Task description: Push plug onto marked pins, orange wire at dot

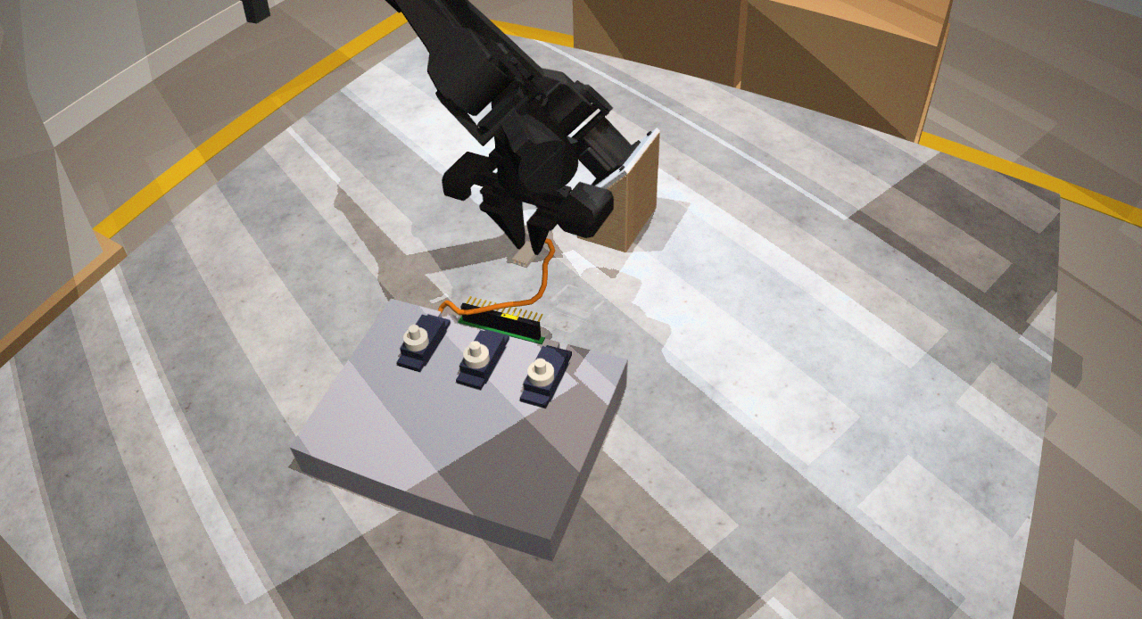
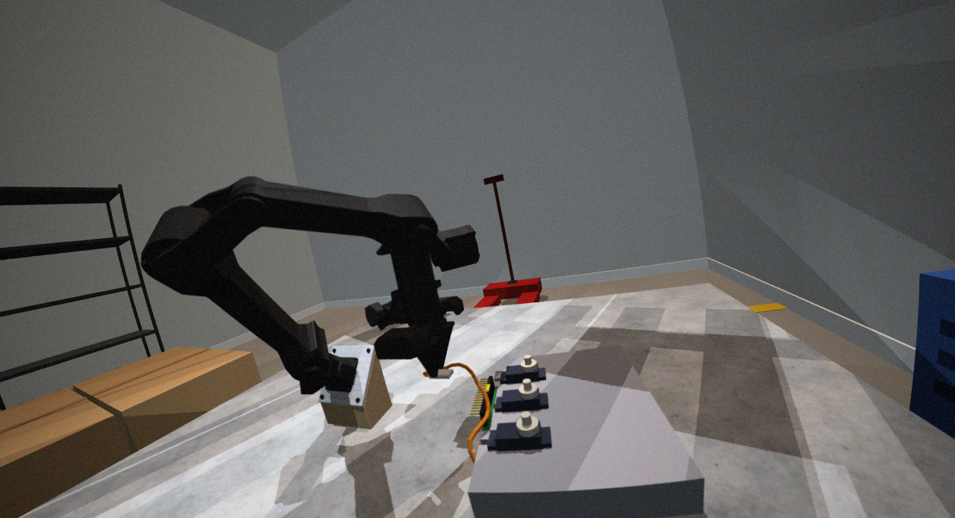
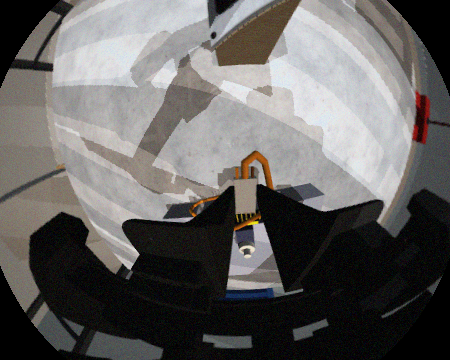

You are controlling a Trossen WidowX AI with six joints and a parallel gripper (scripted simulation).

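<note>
Now: the yellow band 70 mm ahead of my gripper tip, 10 mm to the left of it and 30 mm below it. From my gripper tip the other things lie so: grey holder block: 230 mm ahead, 20 mm to the left, 80 mm below.
</note>
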